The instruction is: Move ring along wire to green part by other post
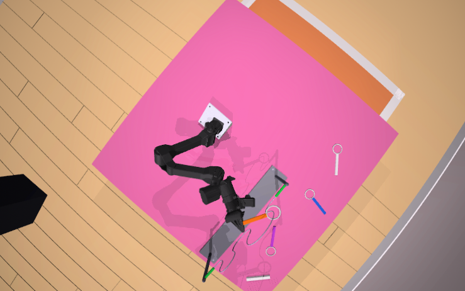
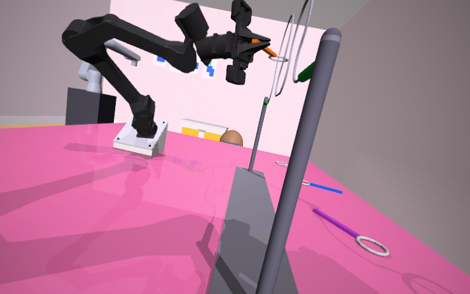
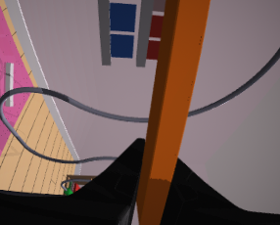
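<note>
Right now my gripper tip is 90 mm to the right of the orange-handled ring and 20 mm short of it. Also, from my gripper tip: purple-handled ring: 380 mm below, 270 mm ahead, 80 mm to the right; then white bar: 380 mm below, 320 mm ahead, 300 mm to the right.
</note>
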